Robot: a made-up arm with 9 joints. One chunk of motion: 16 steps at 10 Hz.
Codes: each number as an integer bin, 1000 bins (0 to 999) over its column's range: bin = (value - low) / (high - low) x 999, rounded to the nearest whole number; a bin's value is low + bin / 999 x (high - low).
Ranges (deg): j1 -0.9..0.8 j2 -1.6..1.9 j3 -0.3..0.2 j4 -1.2..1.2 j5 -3.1..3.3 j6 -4..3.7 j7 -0.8..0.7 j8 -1.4..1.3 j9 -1.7..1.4
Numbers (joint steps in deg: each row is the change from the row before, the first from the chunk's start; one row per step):
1: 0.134 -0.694 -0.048 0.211 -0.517 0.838 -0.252 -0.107 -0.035
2: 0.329 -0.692 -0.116 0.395 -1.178 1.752 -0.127 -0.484 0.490
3: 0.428 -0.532 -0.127 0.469 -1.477 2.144 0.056 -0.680 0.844
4: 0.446 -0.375 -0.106 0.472 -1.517 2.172 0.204 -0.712 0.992
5: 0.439 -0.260 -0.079 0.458 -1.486 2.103 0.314 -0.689 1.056
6: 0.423 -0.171 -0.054 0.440 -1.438 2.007 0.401 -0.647 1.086
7: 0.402 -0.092 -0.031 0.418 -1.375 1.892 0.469 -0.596 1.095
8: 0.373 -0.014 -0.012 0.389 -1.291 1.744 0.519 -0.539 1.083
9: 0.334 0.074 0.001 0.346 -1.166 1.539 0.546 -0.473 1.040
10: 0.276 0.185 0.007 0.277 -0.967 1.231 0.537 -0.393 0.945
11: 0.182 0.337 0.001 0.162 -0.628 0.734 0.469 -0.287 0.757
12: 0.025 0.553 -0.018 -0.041 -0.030 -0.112 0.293 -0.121 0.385
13: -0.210 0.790 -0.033 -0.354 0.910 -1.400 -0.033 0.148 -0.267
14: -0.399 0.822 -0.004 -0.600 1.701 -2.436 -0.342 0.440 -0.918
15: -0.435 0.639 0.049 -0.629 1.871 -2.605 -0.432 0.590 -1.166
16: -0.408 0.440 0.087 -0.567 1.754 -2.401 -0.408 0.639 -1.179
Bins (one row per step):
1: 608 259 503 587 403 628 365 478 537
2: 722 259 368 664 300 746 448 339 706
3: 780 305 346 695 253 797 570 266 820
4: 791 350 388 696 247 801 669 255 868
5: 787 382 442 690 252 792 742 263 888
6: 777 408 492 683 259 779 800 279 898
7: 765 430 537 673 269 764 845 297 901
8: 748 453 575 661 282 745 878 319 897
9: 725 478 601 644 302 719 896 343 883
10: 691 509 613 615 333 679 890 373 852
11: 636 553 601 567 386 614 845 412 792
12: 544 615 563 482 479 504 728 473 672
13: 405 682 533 352 626 337 511 573 462
14: 294 691 591 250 749 203 305 681 252
15: 273 639 697 238 776 181 245 736 172
16: 289 582 773 263 758 207 261 754 168

